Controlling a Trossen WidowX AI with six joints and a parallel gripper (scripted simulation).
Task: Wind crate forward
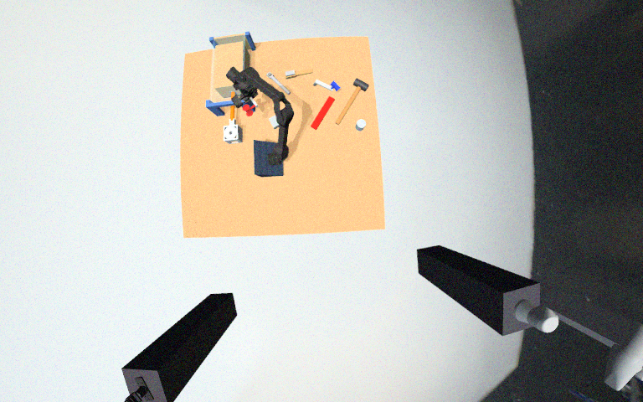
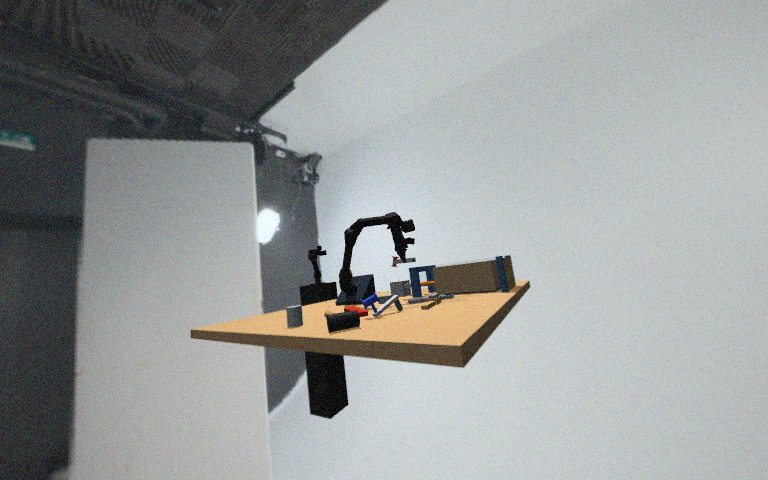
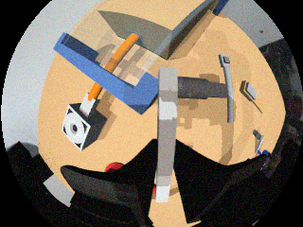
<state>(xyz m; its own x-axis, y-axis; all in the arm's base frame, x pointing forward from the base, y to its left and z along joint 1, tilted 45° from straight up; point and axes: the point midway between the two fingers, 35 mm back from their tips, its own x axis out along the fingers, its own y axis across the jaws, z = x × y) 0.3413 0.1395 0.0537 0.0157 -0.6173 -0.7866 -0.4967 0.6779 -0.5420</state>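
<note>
Now: gripper tip 6 cm past the red knob, 1 cm to the right of it and 1 cm below it. Round my gripper tip: winch handle (2 cm behind, 1 cm above); grey block (9 cm behind, 10 cm to the right, 18 cm below); blue steel frame (2 cm ahead, 16 cm to the left, 9 cm below).
</note>
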